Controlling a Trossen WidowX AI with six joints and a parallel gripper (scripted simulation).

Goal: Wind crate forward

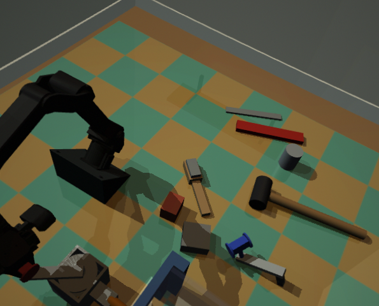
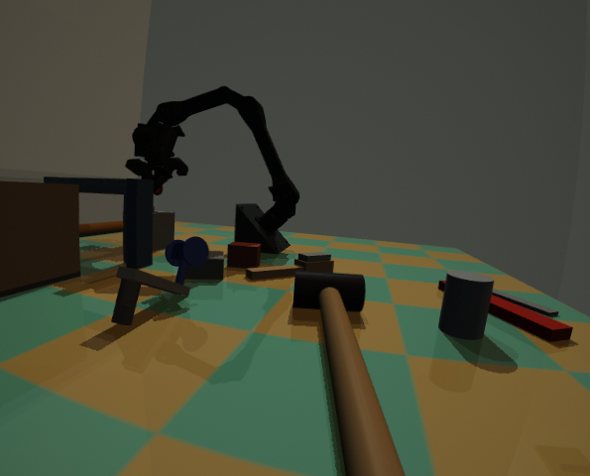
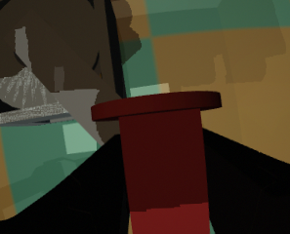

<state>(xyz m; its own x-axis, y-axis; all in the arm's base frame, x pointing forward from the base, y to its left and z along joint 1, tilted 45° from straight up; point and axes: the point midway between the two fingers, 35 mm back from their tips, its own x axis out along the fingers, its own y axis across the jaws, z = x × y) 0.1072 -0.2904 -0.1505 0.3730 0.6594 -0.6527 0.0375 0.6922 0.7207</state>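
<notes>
Now: the red-knobbed winch handle 30 mm below my gripper tip, 20 mm to the left of it and 10 mm ahead of it. Round my gripper tip: red cylindrical grip (10 mm behind); then grey block (310 mm to the left, 220 mm ahead, 120 mm below); then boxy winch (100 mm below, 50 mm to the left, 50 mm ahead).
</notes>
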